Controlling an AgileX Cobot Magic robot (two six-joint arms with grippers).
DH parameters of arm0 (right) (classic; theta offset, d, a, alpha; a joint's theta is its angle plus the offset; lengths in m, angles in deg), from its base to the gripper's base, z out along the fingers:
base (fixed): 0 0 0 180
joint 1: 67.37 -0.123 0 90
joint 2: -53.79 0 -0.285 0
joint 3: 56.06 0 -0.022 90
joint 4: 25.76 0.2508 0 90
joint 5: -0.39 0 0.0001 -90
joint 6: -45.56 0.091 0 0
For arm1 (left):
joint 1: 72.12 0.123 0 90
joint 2: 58.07 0 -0.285 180
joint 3: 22.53 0 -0.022 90
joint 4: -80.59 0.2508 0 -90
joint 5: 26.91 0 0.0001 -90
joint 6: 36.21 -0.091 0 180
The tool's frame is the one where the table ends.
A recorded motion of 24 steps. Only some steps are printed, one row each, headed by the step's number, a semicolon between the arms.
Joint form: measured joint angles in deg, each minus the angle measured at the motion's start. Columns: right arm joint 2, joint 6, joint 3, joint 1, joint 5, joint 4; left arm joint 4, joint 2, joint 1, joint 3, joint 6, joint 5.
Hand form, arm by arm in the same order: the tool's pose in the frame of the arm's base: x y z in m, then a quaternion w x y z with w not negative. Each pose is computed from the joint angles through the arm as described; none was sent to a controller.
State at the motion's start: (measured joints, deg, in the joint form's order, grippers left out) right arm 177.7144 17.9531 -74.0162 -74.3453 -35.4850 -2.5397; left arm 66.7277 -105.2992 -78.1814 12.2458 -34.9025 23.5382
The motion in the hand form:
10: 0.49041 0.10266 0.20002 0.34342 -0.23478 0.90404 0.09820; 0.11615 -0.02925 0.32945 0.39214 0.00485 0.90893 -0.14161
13: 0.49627 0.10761 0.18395 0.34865 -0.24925 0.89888 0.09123; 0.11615 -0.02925 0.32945 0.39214 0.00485 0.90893 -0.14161
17: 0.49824 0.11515 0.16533 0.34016 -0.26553 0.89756 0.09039; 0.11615 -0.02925 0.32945 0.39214 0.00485 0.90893 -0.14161
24: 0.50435 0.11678 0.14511 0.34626 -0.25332 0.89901 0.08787; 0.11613 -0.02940 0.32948 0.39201 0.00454 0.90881 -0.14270
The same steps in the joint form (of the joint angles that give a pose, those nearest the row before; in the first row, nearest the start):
10: 10.43 -8.55 -7.85 -2.33 1.63 2.18; 0.01 0.00 0.00 0.00 0.01 -0.03
13: 12.77 -11.33 -8.27 -2.86 4.04 3.06; 0.01 0.00 0.00 0.00 0.01 -0.03
17: 15.05 -13.54 -8.37 -3.65 5.01 3.82; 0.01 0.00 0.00 0.00 0.01 -0.03
24: 17.77 -13.95 -8.58 -3.85 8.40 5.10; -0.13 0.00 0.00 0.00 0.00 -0.03

